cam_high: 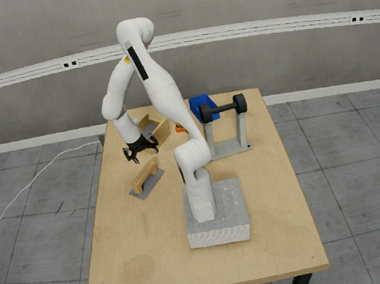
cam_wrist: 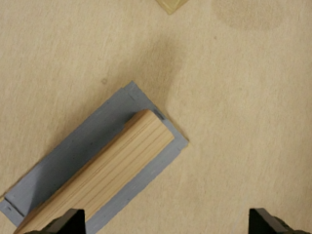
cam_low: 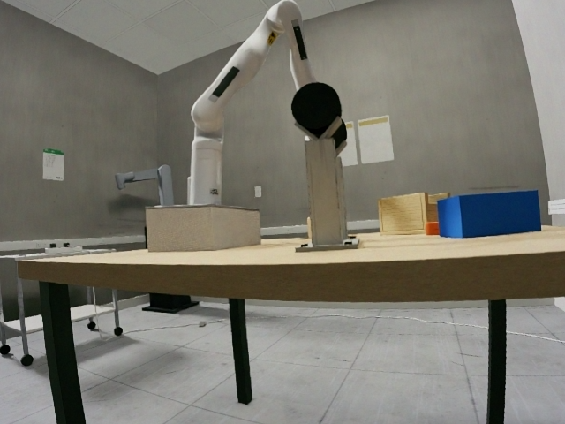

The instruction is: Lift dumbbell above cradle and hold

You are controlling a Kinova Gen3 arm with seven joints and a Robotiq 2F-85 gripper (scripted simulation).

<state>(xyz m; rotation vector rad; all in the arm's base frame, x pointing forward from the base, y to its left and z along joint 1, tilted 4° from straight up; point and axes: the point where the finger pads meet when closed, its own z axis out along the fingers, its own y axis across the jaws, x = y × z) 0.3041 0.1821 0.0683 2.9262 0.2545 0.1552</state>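
Now: the black dumbbell 100 mm ahead of my hand, 360 mm to the right of it and 90 mm above it. Also, from my hand: cradle: 100 mm ahead, 360 mm to the right, 50 mm below; wooden box: 280 mm ahead, 10 mm to the right, 110 mm below; blue box: 400 mm ahead, 320 mm to the right, 140 mm below.
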